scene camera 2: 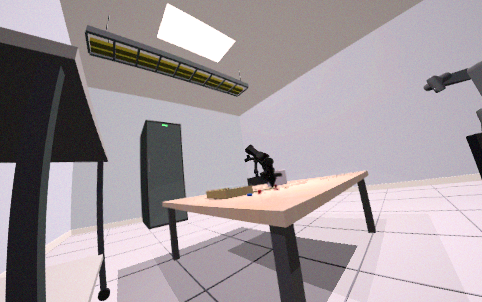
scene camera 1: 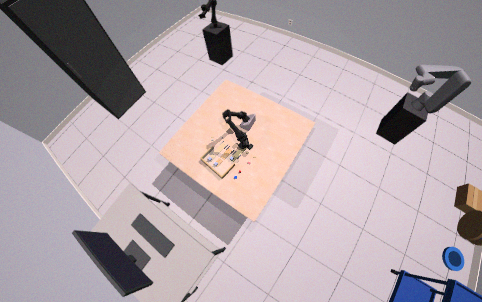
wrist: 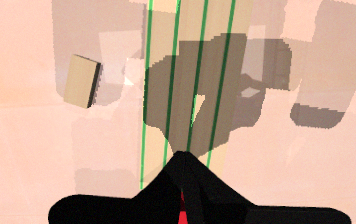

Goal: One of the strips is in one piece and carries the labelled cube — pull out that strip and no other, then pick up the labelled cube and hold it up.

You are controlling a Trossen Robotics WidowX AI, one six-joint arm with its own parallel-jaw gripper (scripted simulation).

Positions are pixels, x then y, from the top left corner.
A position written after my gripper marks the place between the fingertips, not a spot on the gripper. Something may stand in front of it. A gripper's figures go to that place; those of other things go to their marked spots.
Labels:
My gripper (wrist: 182,157) is 0.12 m from the lens. A tan block (wrist: 82,76) is 0.11 m from the lens.

